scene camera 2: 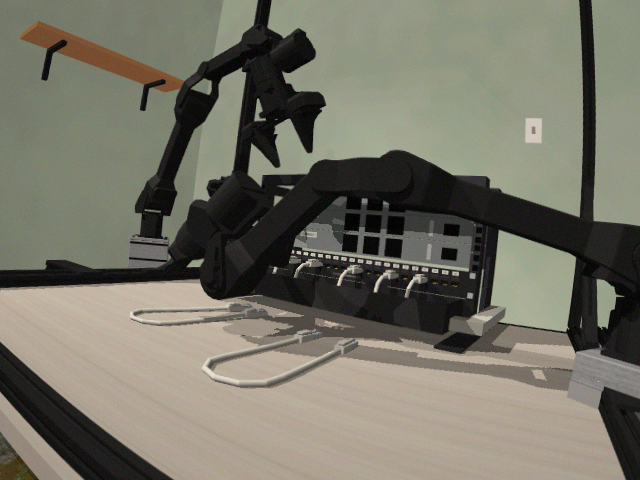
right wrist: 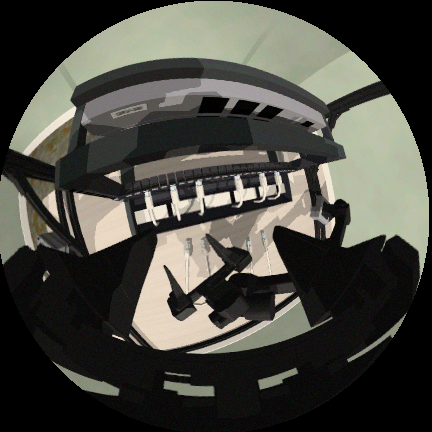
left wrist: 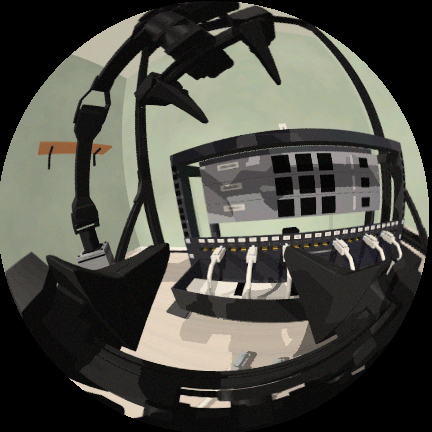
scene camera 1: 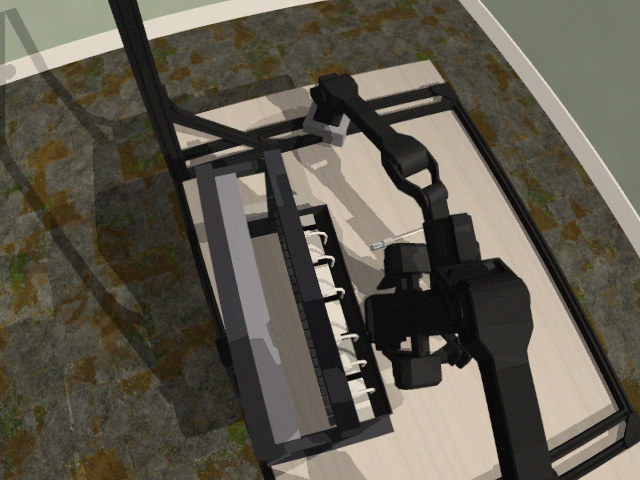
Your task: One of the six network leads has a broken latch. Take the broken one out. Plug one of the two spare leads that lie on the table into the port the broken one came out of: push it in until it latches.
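Places are measured from the left arm's base along level axes (x ahead, y left, z up), in centimetres.
Pixels of known places: left gripper, fingertip midpoint: [right wrist: 185, 249] [left wrist: 229, 251]; right gripper, fingertip midpoint: [scene camera 2: 293, 160] [right wrist: 215, 233] [left wrist: 240, 100]; left arm's base, link origin: [right wrist: 325, 210] [scene camera 1: 329, 113]; right arm's base, link origin: [scene camera 2: 150, 237] [left wrist: 92, 248].
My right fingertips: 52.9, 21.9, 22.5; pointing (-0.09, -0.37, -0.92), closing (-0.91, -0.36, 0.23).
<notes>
For each thing: its middle in the pictures, then the offset to it from my right fingertips, as dx, dy, dz. "*": a spot on its surface instead.
- spare lead, surface spot: [scene camera 2: 242, 383] * -36.7, +14.4, -27.1
- spare plug, body centre: [left wrist: 235, 367] [scene camera 2: 239, 306] [right wrist: 187, 248] -3.2, +8.2, -26.9
- black rack, body centre: [scene camera 1: 298, 305] [left wrist: 317, 211] [scene camera 2: 357, 244] [right wrist: 230, 158] -2.9, -13.4, -14.4
- black tray, body centre: [left wrist: 325, 283] [scene camera 2: 331, 293] [scene camera 1: 334, 311] [right wrist: 222, 198] -6.8, -7.2, -23.3
Six white network leads, among them one at the left end [right wrist: 151, 207] [left wrist: 215, 270], are plugged into the rack's port row. I cannot tell which latch is broken. One spare lead [scene camera 2: 242, 383] lies looped on the table. The other spare lead [scene camera 2: 165, 322] lies farther left. A spare plug [scene camera 1: 379, 244] [left wrist: 243, 360] also shows near the arms. My left gripper [left wrist: 229, 251] [right wrist: 185, 249] is open and empty, in front of the ports and above the spare leads; scene camera 2 hides its fingers. My right gripper [scene camera 2: 294, 158] [left wrist: 240, 100] is open and empty, high above it.
The black rack [scene camera 2: 493, 248] [left wrist: 280, 140] [right wrist: 190, 140] holds grey units above the port row. A black tray [left wrist: 240, 307] with raised walls stands below the ports, around the hanging leads. The right arm passes over the left in scene camera 1. Black rails edge the table.
</notes>
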